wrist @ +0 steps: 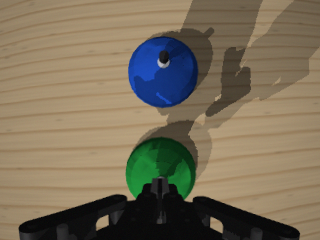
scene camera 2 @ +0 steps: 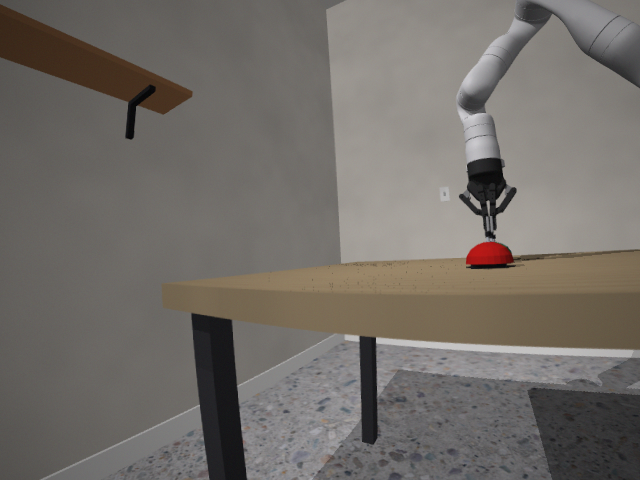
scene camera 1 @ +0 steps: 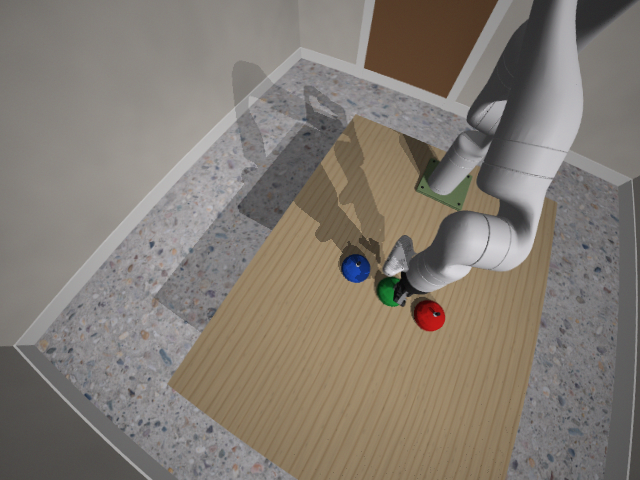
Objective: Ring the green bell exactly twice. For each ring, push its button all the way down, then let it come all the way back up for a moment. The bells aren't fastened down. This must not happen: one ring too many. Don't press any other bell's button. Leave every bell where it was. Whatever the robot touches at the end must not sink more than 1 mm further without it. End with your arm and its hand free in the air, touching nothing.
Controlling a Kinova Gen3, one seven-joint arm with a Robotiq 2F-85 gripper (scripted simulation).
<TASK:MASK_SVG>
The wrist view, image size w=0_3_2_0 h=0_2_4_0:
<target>my gripper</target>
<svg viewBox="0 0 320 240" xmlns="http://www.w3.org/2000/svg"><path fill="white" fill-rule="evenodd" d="M18 228L20 240L299 240L300 232L292 226L244 211L209 197L196 196L193 198L193 202L175 203L187 201L184 201L182 195L178 194L176 185L168 184L168 178L152 178L152 184L144 184L142 193L137 196L136 200L129 202L127 201L127 196L115 194L26 221ZM211 217L222 223L223 233L210 228ZM108 215L109 225L97 230L96 233L98 219Z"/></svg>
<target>blue bell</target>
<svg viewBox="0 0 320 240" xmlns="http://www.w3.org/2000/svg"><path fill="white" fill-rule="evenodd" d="M162 36L146 40L138 46L129 61L128 76L131 88L139 99L151 106L165 108L178 105L190 96L197 83L198 65L194 53L187 45L175 38Z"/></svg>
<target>green bell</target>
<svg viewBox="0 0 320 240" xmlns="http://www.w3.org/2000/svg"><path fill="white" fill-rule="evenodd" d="M139 144L130 154L126 165L126 182L135 199L142 192L143 185L151 183L152 178L168 178L168 184L176 185L178 193L185 200L191 193L196 179L195 162L188 149L180 142L165 137L151 138Z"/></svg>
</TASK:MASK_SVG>
